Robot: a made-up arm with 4 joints.
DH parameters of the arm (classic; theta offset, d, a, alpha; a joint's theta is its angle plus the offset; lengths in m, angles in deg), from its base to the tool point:
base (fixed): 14.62 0 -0.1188 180
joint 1: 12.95 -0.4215 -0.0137 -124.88
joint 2: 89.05 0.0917 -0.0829 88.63
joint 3: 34.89 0.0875 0.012 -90
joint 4: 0 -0.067 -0.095 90
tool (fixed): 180 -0.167 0 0
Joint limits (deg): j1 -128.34..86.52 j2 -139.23..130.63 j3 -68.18..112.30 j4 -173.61..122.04
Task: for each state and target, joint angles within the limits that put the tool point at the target. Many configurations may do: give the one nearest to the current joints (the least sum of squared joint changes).
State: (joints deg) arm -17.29 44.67 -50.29 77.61
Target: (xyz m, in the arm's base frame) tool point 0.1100 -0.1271 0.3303
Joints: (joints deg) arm 0.44 47.67 -36.55 53.29
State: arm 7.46 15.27 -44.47 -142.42
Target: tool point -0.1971 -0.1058 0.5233
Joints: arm -17.29 50.53 -12.85 -87.96
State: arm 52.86 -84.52 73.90 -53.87
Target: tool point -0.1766 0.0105 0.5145
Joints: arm 35.25 -58.27 59.91 -13.42
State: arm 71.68 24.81 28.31 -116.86
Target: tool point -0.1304 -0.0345 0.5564
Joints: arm 65.80 -17.53 -13.70 -84.97
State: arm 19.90 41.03 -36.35 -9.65
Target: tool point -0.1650 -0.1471 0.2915
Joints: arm 24.39 33.31 -40.83 -4.71
